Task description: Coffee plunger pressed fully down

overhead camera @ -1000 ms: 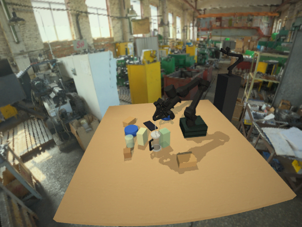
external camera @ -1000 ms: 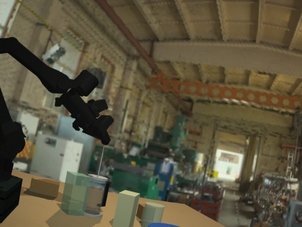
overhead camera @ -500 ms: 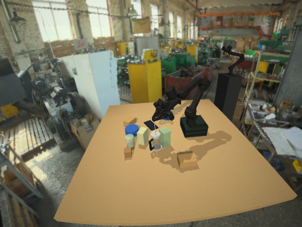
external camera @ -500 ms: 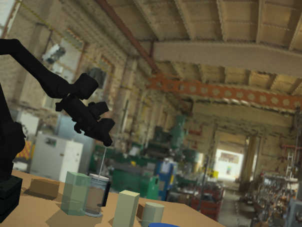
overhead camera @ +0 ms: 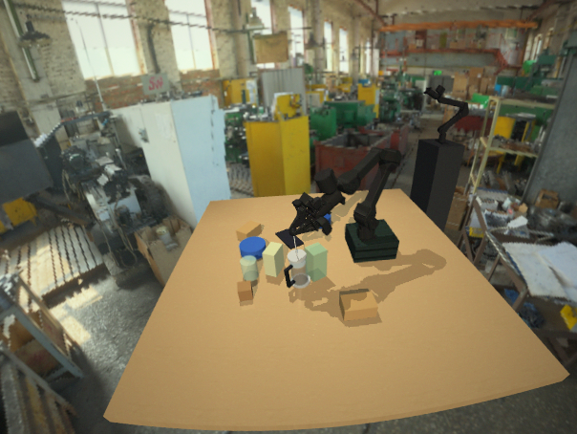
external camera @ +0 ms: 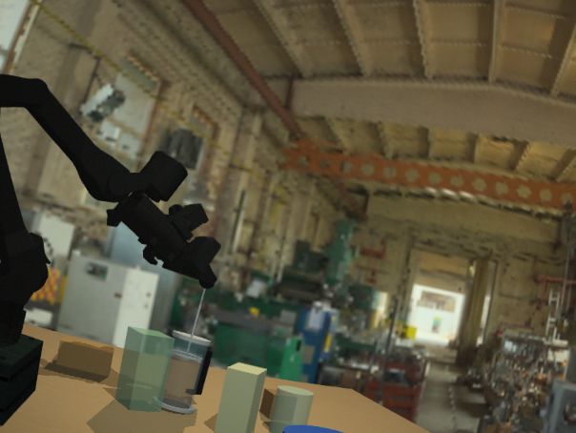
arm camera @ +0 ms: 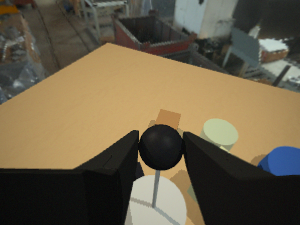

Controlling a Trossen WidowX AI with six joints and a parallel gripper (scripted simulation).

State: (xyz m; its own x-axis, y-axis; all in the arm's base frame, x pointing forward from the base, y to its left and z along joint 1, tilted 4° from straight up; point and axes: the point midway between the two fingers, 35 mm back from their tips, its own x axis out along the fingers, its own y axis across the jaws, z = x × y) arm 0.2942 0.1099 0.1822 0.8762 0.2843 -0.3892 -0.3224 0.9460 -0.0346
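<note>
Right now my gripper tip is 120 mm above the coffee press. From my gripper tip the other things lie so: pale green block: 90 mm behind, 30 mm to the right, 170 mm below; cream block: 70 mm ahead, 100 mm to the right, 180 mm below; dark flat tile: 30 mm behind, 300 mm to the right, 230 mm below.
</note>
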